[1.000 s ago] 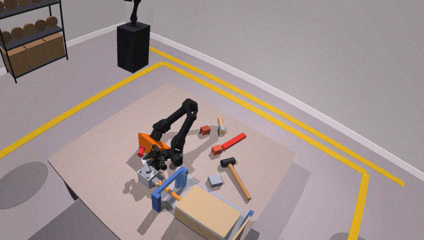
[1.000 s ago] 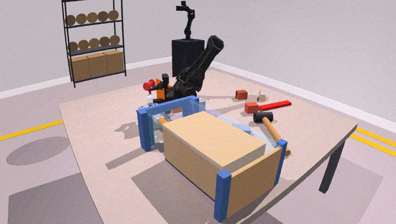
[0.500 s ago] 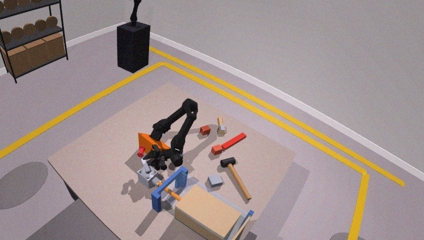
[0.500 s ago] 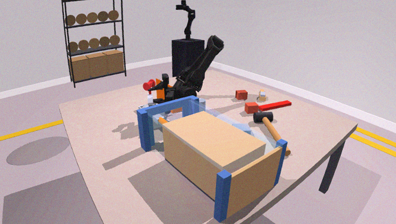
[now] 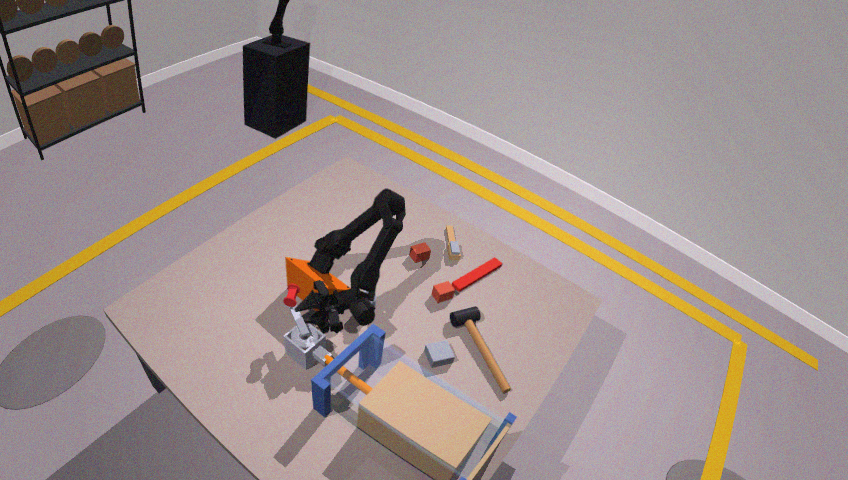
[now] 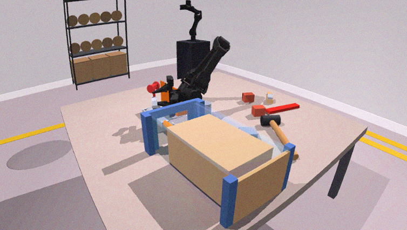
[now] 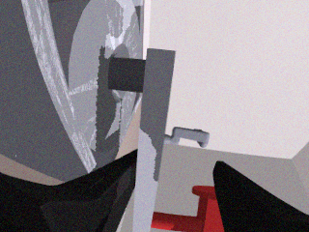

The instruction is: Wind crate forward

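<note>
Now: gripper tip 1 cm to the right of the winch handle, 1 cm past it and 1 cm above it. From my gripper tip the other things lie so: red knob: 4 cm behind, 3 cm to the left, 2 cm above; then grey hand winch: 10 cm below, 3 cm to the right, 3 cm ahead; then blue steel frame: 21 cm ahead, 3 cm to the right, 2 cm below.
</note>
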